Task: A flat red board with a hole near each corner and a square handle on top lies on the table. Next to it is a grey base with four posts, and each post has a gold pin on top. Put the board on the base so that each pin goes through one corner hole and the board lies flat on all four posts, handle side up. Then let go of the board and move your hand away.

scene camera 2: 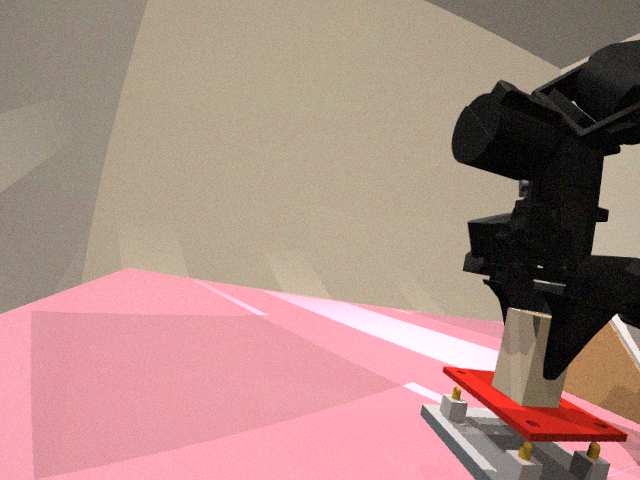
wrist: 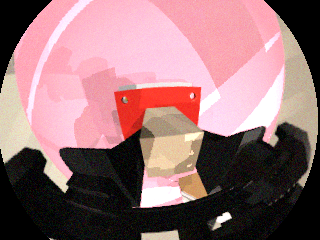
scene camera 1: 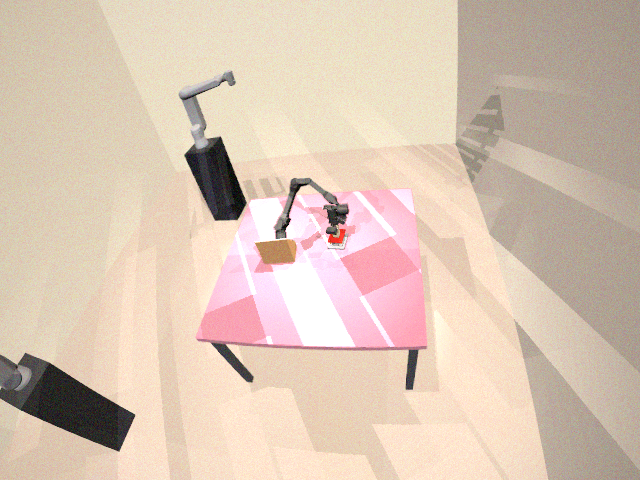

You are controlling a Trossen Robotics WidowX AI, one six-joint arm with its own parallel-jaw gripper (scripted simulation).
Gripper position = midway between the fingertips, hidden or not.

My gripper (scene camera 2: 530, 369) holds a red board (wrist: 170, 140).
